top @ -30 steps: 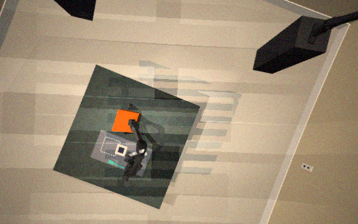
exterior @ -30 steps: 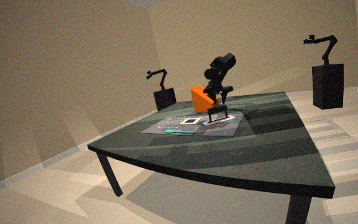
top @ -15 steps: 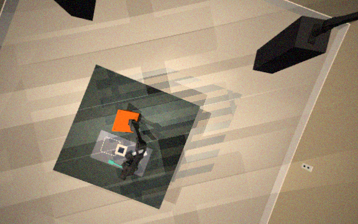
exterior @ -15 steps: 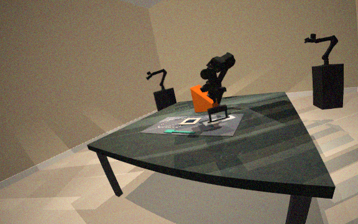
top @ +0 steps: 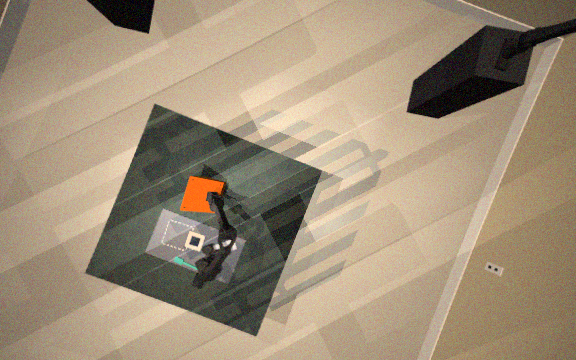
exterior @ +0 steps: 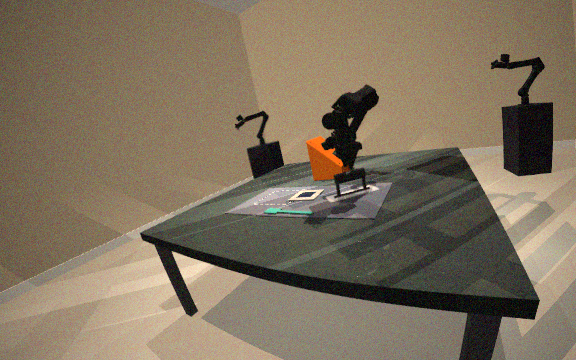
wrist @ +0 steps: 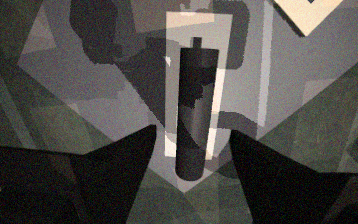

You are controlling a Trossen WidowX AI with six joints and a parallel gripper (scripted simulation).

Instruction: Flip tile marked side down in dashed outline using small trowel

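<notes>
My gripper tip is 1 cm past the grey trowel, 2 cm to the right of it and 6 cm above it. The rest, counted from my gripper tip: grey mat: 2 cm ahead, 18 cm to the right, 12 cm below; then tile: 2 cm behind, 20 cm to the right, 10 cm below; then teal trowel: 15 cm ahead, 23 cm to the right, 10 cm below.
</notes>
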